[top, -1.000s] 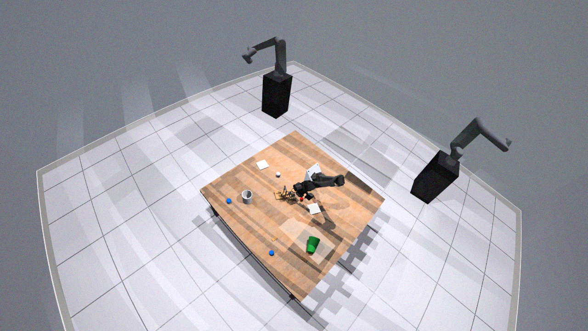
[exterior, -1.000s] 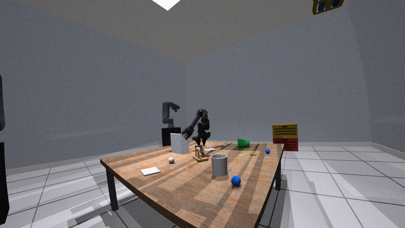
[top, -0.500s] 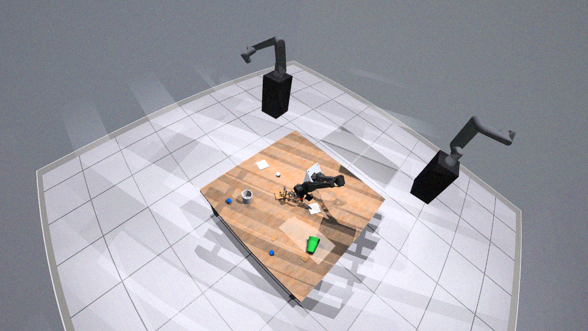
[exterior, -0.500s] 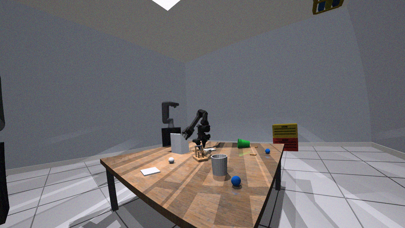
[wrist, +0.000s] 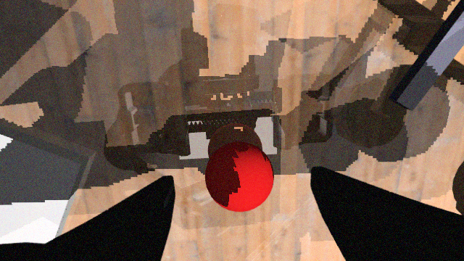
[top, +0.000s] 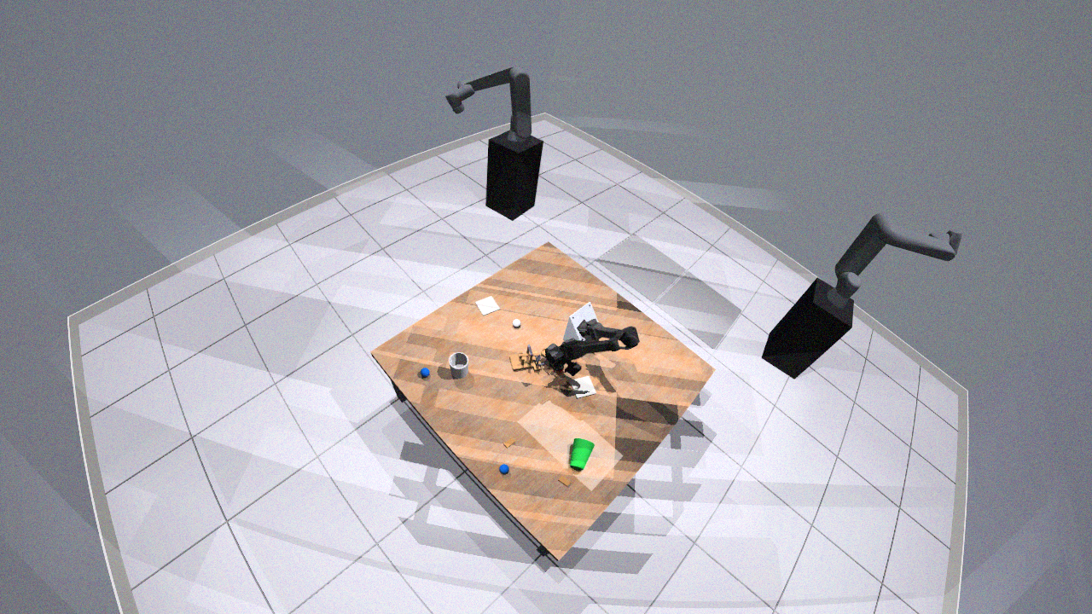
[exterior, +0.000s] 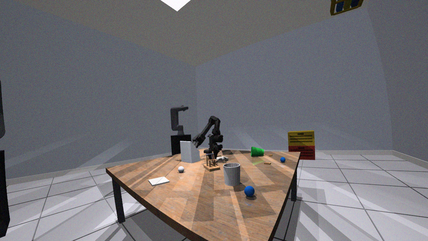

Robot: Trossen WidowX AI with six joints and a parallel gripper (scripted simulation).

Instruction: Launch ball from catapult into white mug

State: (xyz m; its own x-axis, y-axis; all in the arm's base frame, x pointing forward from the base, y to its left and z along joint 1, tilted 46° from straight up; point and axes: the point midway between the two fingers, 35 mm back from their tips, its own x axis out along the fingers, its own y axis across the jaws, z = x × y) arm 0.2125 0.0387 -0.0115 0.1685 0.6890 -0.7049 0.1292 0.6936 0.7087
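Right now the red ball is 10 mm below my gripper tip. Round my gripper tip: catapult (50 mm ahead, 120 mm to the right, 30 mm above); then whitish-grey mug (320 mm ahead, 360 mm to the right, 10 mm above); then white ball (70 mm behind, 330 mm to the right).
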